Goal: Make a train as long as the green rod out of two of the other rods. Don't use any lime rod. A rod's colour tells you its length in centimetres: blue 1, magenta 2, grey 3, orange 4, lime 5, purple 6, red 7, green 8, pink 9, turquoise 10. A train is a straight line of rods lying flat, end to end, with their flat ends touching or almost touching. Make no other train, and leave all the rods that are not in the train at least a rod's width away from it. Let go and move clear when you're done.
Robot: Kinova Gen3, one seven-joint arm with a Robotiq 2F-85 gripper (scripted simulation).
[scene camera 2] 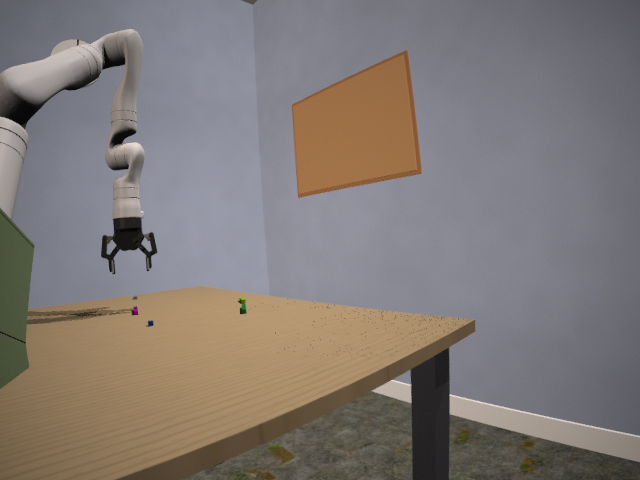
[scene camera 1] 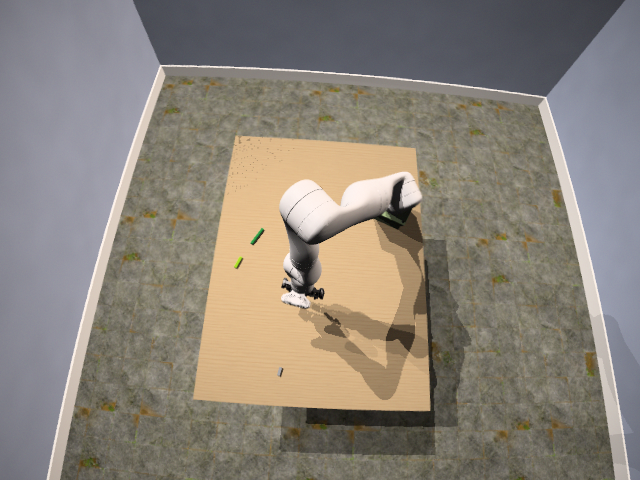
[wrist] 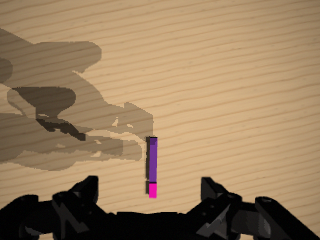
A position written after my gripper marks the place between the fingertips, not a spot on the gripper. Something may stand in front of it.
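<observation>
My gripper (scene camera 2: 131, 272), (wrist: 149, 187): visible.
</observation>
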